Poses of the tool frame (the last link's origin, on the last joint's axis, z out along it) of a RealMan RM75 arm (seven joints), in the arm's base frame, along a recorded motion.
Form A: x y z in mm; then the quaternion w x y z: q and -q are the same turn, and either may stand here.
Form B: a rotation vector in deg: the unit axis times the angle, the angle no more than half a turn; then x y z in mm. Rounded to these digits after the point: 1 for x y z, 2 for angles.
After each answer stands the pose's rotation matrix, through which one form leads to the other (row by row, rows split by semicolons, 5 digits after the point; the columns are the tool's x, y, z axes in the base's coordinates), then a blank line. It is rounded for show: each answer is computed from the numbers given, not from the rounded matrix.
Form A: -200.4 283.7 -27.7 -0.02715 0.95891 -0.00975 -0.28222
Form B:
-169.68 1.73 49.94 -200.4 283.7 -27.7
0.84051 -0.03402 -0.54072; -0.00337 -0.99834 0.05757; -0.54178 -0.04657 -0.83923

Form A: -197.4 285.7 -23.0 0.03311 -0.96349 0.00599 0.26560
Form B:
-169.87 1.06 46.83 -197.4 285.7 -23.0
0.85884 -0.02913 -0.51142; 0.00605 -0.99774 0.06698; -0.51221 -0.06062 -0.85672

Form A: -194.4 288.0 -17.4 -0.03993 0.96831 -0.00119 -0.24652
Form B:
-170.00 0.21 43.28 -194.4 288.0 -17.4
0.87845 -0.02199 -0.47732; 0.01738 -0.99681 0.07792; -0.47751 -0.07674 -0.87527

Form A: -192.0 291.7 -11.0 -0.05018 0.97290 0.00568 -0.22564
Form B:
-169.74 -0.99 39.37 -192.0 291.7 -11.0
0.89811 -0.01159 -0.43962; 0.03370 -0.99490 0.09508; -0.43848 -0.10020 -0.89314

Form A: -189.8 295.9 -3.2 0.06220 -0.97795 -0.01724 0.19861
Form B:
-169.38 -2.99 34.40 -189.8 295.9 -3.2
0.92051 0.00901 -0.39061; 0.05843 -0.99167 0.11481; -0.38632 -0.12851 -0.91337

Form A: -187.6 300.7 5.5 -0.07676 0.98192 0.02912 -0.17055
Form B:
-168.60 -5.00 29.28 -187.6 300.7 5.5
0.94013 0.03100 -0.33941; 0.08337 -0.98652 0.14081; -0.33046 -0.16068 -0.93004

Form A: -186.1 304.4 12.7 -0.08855 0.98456 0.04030 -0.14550
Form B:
-167.88 -6.87 24.81 -186.1 304.4 12.7
0.95441 0.05359 -0.29365; 0.10512 -0.98107 0.16264; -0.27937 -0.18609 -0.94198

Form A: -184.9 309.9 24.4 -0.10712 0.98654 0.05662 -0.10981
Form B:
-166.40 -9.55 18.52 -184.9 309.9 24.4
0.96947 0.08819 -0.22879; 0.13524 -0.97064 0.19892; -0.20453 -0.22379 -0.95293

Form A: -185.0 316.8 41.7 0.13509 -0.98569 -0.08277 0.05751
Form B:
-163.62 -13.74 9.55 -185.0 316.8 41.7
0.97968 0.14763 -0.13574; 0.17871 -0.94980 0.25680; -0.09101 -0.27584 -0.95689

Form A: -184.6 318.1 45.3 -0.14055 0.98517 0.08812 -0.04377
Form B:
-163.03 -14.58 7.24 -184.6 318.1 45.3
0.98064 0.16132 -0.11101; 0.18593 -0.94496 0.26922; -0.06147 -0.28465 -0.95666

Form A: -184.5 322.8 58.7 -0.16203 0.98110 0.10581 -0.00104
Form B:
-160.42 -17.30 0.17 -184.5 322.8 58.7
0.97761 0.20728 -0.03633; 0.20796 -0.92510 0.31771; 0.03225 -0.31815 -0.94749

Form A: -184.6 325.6 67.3 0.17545 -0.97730 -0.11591 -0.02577
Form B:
-158.62 -18.81 -4.18 -184.6 325.6 67.3
0.97180 0.23560 0.00970; 0.21752 -0.91156 0.34891; 0.09104 -0.33696 -0.93711

